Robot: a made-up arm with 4 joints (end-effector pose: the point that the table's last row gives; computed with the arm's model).
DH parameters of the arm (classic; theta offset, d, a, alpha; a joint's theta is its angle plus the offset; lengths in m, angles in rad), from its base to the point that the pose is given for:
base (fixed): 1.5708 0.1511 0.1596 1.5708
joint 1: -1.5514 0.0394 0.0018 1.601
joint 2: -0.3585 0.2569 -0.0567 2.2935
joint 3: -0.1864 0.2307 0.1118 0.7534
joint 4: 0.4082 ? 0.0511 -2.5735
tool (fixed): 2.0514 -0.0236 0 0
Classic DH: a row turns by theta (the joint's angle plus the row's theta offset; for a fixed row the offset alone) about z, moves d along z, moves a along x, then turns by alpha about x.
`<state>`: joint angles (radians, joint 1 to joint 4).
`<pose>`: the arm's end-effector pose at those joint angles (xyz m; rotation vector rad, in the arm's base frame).
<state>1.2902 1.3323 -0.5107 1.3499</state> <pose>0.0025 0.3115 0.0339 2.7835 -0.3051 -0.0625</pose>
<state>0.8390 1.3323 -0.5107 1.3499</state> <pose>0.0025 0.2452 -0.0206 2.3360 -0.2792 0.0066</pose>
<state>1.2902 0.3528 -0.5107 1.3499</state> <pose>-0.1276 0.2098 0.0651 2.6097 1.0608 -0.1797</pose>
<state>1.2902 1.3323 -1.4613 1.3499</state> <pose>-0.0239 0.2401 0.1248 -2.6615 1.1160 -0.8090</pose>
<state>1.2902 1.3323 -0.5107 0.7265</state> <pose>0.0305 0.3061 0.0491 2.8856 -1.1558 -0.1124</pose>
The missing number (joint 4, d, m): -0.0516
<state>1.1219 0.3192 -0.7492 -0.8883</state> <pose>-0.0188 0.1696 0.1018 -1.9353 1.7455 0.6783</pose>
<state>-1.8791 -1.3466 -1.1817 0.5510</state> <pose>0.0308 0.2377 0.1273 0.1433 -0.9644 -1.1760</pose>
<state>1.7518 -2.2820 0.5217 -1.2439</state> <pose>0.1327 0.0568 -0.0418 2.1477 2.0145 0.1790</pose>
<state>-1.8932 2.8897 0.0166 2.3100</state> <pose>0.2062 0.1078 0.3084 -0.6028 -0.4989 0.5246</pose>
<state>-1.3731 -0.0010 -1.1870 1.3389</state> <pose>-0.0781 0.1714 0.1704 0.6353 0.1333 -0.6350</pose>
